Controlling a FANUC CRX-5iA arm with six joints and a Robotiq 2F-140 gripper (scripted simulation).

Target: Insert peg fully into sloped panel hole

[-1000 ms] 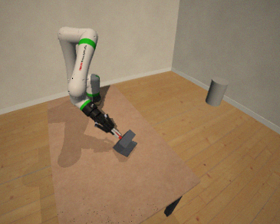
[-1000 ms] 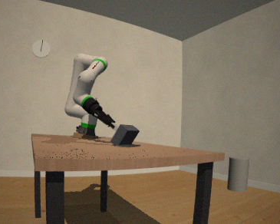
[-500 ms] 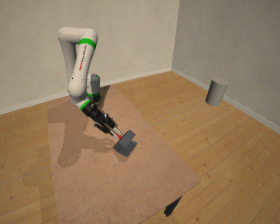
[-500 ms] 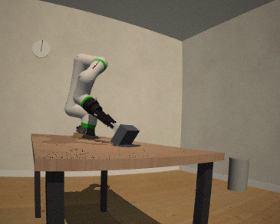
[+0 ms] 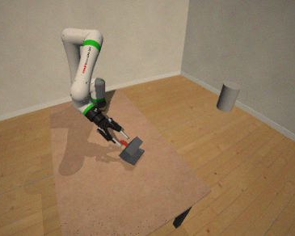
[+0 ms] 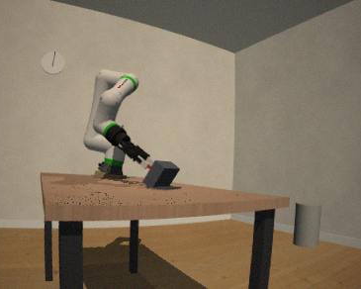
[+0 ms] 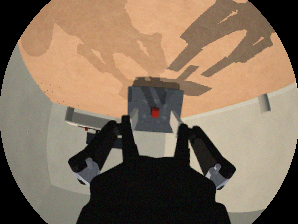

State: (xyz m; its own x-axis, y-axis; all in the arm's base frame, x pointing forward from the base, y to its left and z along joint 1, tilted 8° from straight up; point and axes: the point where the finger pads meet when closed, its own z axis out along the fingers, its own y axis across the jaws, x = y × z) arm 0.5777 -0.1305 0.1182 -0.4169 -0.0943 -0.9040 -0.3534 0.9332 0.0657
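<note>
Now: the red peg 3 cm ahead of my hand, 1 cm to the left of it and 3 cm below it.
</note>
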